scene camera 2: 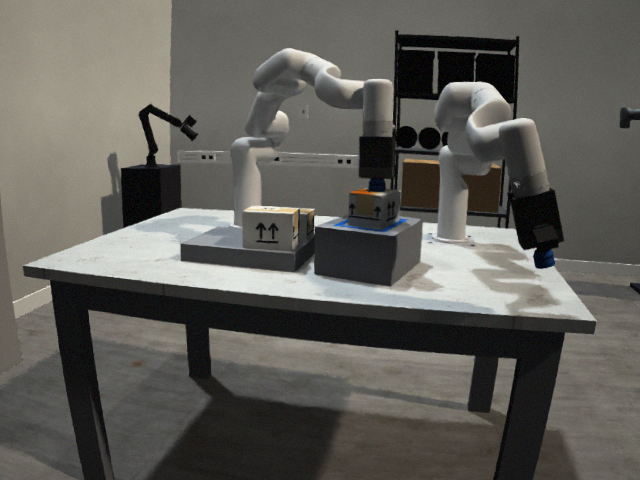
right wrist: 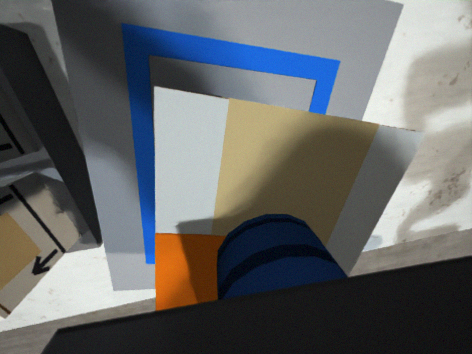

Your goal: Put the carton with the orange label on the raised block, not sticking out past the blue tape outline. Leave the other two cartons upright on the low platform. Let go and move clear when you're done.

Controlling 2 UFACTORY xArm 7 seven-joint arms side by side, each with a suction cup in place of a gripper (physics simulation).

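Where they show: left hand, its tool point: [scene camera 2: 545, 265]; right hand, its tool point: [right wrist: 260, 234]; left arm's base, origin of its link: [scene camera 2: 450, 239].
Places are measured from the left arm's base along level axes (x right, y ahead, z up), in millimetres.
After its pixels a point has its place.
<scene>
The carton with the orange label [scene camera 2: 373, 208] @[x 220, y 480, z 169 mm] [right wrist: 190, 165] @[x 240, y 361, z 201 mm] is upright at the raised block's top [scene camera 2: 354, 253] @[x 256, y 527, z 67 mm] [right wrist: 107, 200] @[x 322, y 404, z 120 mm]; I cannot tell whether a thin gap remains beneath it. My right gripper [scene camera 2: 376, 184] [right wrist: 280, 260] has its blue suction cup against the carton's top and is shut on it. The blue tape outline [scene camera 2: 400, 222] @[x 157, y 384, z 121 mm] [right wrist: 230, 47] @[x 212, y 319, z 121 mm] shows beside the carton; its near and right parts are partly hidden in the right wrist view. Two other cartons [scene camera 2: 270, 228] @[x 476, y 478, z 103 mm] [scene camera 2: 306, 222] @[x 409, y 366, z 102 mm] stand upright on the low platform [scene camera 2: 211, 253] @[x 634, y 489, z 29 mm]. My left gripper [scene camera 2: 544, 258] hangs open and empty at the right.
The white table [scene camera 2: 129, 268] @[x 826, y 592, z 0 mm] carries the platform and block side by side, with a narrow gap between them. Part of another carton [right wrist: 17, 250] @[x 421, y 440, z 107 mm] shows at the lower left of the right wrist view. A black shelf rack [scene camera 2: 457, 42] stands behind the table.
</scene>
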